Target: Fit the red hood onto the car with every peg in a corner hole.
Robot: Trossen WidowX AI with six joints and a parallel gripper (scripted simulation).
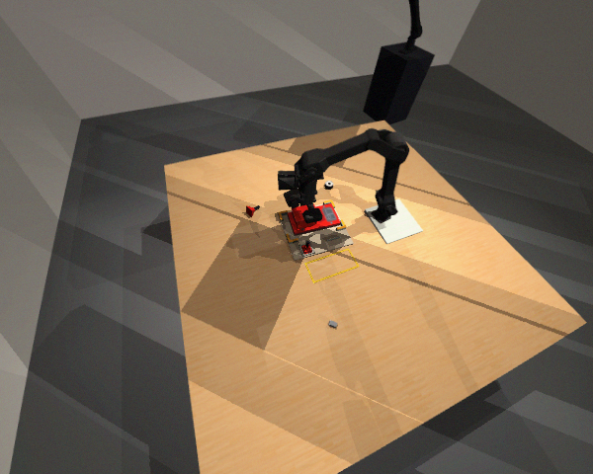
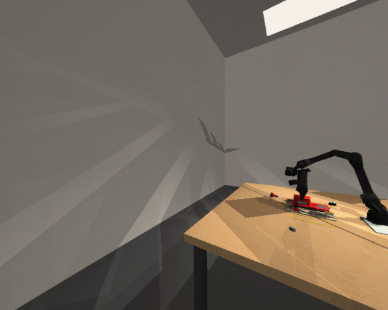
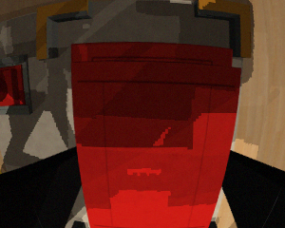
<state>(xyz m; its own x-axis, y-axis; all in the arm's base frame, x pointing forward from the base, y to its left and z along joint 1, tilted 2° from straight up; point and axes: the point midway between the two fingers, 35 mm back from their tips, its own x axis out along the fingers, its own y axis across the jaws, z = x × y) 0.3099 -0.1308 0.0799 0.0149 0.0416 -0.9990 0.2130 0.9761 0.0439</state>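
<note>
The grey jig lies 2 cm behind my gripper tip, 3 cm to the left of it and 5 cm below it. Also, from my gripper tip: small wheel 21 cm behind, 13 cm to the right, 5 cm below; then red hood 1 cm above.
</note>
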